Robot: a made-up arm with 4 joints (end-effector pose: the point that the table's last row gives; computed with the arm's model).
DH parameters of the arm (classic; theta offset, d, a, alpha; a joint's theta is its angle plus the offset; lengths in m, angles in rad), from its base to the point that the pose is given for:
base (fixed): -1.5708 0.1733 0 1.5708
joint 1: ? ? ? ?
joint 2: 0 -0.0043 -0.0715 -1.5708
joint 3: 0.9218 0 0.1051 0
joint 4: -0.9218 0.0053 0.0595 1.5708
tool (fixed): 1.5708 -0.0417 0 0
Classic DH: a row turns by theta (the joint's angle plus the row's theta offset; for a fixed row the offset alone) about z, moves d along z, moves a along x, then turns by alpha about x.
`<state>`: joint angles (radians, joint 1 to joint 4).
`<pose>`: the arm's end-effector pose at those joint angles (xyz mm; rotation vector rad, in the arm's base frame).
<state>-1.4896 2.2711 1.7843 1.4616</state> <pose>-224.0 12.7 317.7 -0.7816 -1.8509 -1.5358</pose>
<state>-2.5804 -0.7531 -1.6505 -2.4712</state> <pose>-5.6 -295.7 312.6 -1.4617 -0.1725 0.8116</pose>
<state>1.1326 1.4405 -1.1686 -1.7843</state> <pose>-70.4 190.3 -59.5 1.7411 1.3544 -1.0526</pose>
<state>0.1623 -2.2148 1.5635 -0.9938</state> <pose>47.4 178.5 6.6 0.2248 -0.7960 -2.0768</pose>
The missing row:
joint 1: 0 0.0511 -0.2837 -1.5708
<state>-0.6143 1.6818 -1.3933 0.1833</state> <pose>30.0 194.9 414.1 -0.4468 -1.3457 1.0415</pose>
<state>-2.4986 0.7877 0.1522 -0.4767</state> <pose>-13.1 -132.5 419.1 2.0401 -0.9456 0.1519</pose>
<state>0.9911 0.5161 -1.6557 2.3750</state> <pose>-34.7 141.7 -51.4 -0.2657 0.3907 0.3396</pose>
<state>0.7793 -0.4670 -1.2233 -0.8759</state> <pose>-62.1 247.8 68.1 -2.8061 0.4127 -0.5318</pose>
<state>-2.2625 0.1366 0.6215 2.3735</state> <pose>-64.0 -206.7 543.2 -1.0240 -0.0511 -0.1333</pose>
